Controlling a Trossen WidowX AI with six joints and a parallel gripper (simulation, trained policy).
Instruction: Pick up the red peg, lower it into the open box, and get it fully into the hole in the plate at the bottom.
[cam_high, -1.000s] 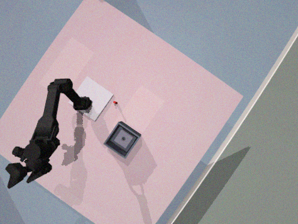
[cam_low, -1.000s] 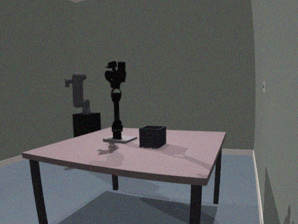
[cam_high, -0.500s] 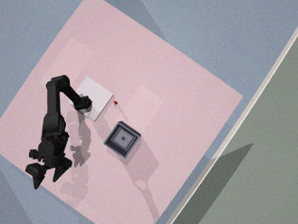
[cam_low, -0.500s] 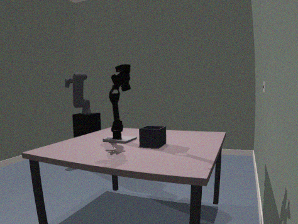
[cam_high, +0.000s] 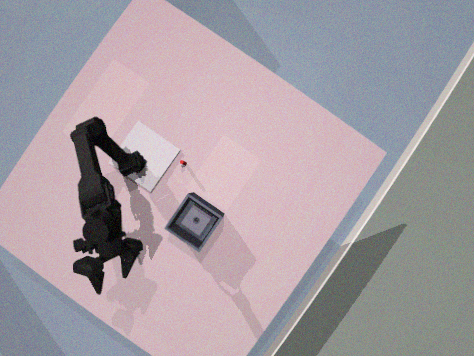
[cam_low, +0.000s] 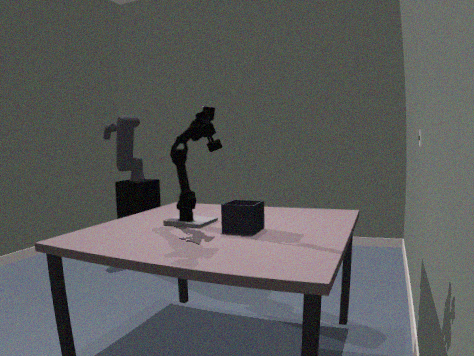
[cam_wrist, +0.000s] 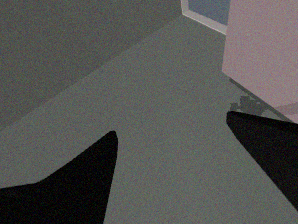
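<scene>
Right now my gripper tip is 110 mm past the red peg, 350 mm to the right of it and 430 mm above it.
</scene>
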